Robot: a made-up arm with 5 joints. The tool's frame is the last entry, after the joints. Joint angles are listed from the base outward. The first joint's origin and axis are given. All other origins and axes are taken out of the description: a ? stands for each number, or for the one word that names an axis. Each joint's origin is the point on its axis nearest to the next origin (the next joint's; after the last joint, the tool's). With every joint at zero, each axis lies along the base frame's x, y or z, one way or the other. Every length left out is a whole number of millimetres.
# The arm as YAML. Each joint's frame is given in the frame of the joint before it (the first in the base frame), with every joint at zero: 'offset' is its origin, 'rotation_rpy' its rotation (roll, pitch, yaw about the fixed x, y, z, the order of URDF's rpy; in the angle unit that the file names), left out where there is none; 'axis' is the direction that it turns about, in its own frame. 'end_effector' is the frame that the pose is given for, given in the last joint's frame.
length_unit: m
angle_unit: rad
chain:
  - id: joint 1
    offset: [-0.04, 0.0, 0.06]
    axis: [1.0, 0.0, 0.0]
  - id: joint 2
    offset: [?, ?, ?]
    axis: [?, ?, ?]
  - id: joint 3
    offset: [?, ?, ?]
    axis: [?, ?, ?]
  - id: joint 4
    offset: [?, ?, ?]
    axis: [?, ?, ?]
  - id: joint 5
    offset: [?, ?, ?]
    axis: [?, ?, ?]
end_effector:
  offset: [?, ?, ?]
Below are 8 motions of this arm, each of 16 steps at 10 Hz.
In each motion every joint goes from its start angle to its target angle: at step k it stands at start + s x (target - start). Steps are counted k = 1, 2, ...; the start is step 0. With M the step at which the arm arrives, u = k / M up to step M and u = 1 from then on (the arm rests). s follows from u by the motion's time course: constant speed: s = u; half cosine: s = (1 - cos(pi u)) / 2; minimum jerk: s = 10 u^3 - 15 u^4 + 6 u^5.
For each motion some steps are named. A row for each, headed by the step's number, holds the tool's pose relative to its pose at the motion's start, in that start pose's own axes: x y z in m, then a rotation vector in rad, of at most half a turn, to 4 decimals.
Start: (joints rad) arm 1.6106 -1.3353 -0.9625 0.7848 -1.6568
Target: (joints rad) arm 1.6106 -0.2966 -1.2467 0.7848 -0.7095
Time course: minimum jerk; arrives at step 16
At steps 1, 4, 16:
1: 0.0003 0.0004 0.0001 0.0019 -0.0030 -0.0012
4: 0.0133 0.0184 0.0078 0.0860 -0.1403 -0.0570
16: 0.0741 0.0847 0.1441 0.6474 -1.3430 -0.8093

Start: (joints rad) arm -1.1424 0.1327 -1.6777 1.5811 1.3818
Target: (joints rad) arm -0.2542 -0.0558 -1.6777 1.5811 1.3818
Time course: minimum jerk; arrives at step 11
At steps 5, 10, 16:
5: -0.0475 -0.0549 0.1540 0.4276 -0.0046 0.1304
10: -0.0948 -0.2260 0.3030 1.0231 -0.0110 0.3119
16: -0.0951 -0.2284 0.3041 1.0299 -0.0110 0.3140

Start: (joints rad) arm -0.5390 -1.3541 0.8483 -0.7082 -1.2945
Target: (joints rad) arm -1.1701 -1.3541 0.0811 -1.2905 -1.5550
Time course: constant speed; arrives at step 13
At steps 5, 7, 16:
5: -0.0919 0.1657 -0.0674 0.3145 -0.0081 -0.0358
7: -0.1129 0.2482 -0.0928 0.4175 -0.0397 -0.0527
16: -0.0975 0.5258 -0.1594 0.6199 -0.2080 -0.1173

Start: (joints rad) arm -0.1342 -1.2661 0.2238 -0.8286 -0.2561
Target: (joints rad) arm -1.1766 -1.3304 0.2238 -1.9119 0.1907
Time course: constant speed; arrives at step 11
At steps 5, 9, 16:
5: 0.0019 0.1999 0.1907 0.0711 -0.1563 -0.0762
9: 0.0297 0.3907 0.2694 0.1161 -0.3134 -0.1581
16: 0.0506 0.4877 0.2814 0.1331 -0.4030 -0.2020

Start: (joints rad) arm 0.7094 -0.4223 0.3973 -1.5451 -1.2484
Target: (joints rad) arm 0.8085 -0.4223 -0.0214 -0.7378 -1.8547
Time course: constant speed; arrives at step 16
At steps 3, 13, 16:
3: 0.0225 0.0252 -0.0710 -0.0337 0.0347 -0.1295
13: 0.1699 0.1006 -0.2735 0.0581 0.1491 -0.5747
16: 0.2331 0.1208 -0.3172 0.1462 0.1844 -0.6964

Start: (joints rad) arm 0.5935 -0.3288 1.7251 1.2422 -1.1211
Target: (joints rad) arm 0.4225 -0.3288 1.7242 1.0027 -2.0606
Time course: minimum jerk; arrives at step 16
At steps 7, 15, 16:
7: -0.0582 -0.0518 -0.0302 -0.0312 0.3844 0.1151
15: -0.1521 -0.1575 -0.0392 -0.1638 1.0039 0.2730
16: -0.1524 -0.1579 -0.0392 -0.1645 1.0062 0.2735

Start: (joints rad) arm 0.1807 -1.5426 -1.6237 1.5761 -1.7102
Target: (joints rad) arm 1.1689 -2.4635 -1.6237 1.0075 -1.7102
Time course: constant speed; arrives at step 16
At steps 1, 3, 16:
1: -0.0008 -0.0339 -0.0222 -0.1220 0.0015 0.0123
3: -0.0047 -0.1079 -0.0481 -0.3657 0.0172 0.0361
16: -0.0858 -0.3448 0.2704 -1.8628 0.5274 0.0251

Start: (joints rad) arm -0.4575 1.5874 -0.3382 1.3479 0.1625
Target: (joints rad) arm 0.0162 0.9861 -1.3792 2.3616 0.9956
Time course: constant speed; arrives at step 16
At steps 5, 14, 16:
5: -0.0145 0.0925 0.0989 0.0238 0.0709 0.1388
14: -0.1365 0.1038 0.3830 0.3148 -0.0308 0.7723
16: -0.1789 0.0541 0.4576 0.4421 -0.1123 0.9413

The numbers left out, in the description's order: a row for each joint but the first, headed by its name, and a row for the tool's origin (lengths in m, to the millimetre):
joint 2: xyz 0.0 -0.07 -0.16, axis -1.0 0.0 0.0
joint 3: xyz 0.0 -0.03 -0.09, axis 0.0 0.0 1.0
joint 4: xyz -0.21 -0.38 0.0, axis -1.0 0.0 0.0
joint 5: xyz 0.0 0.15 0.38, axis 0.0 -1.0 0.0
tool: xyz 0.09 0.0 -0.07

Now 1 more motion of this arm.
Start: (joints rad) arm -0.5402 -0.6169 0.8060 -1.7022 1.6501
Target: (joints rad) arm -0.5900 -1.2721 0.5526 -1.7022 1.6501
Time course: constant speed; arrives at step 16
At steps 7, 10, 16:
7: -0.0069 -0.2077 0.0770 0.1777 -0.0856 -0.2085
10: -0.0260 -0.3025 0.0974 0.2467 -0.1222 -0.3036
16: -0.0952 -0.4926 0.1143 0.3715 -0.1935 -0.5033

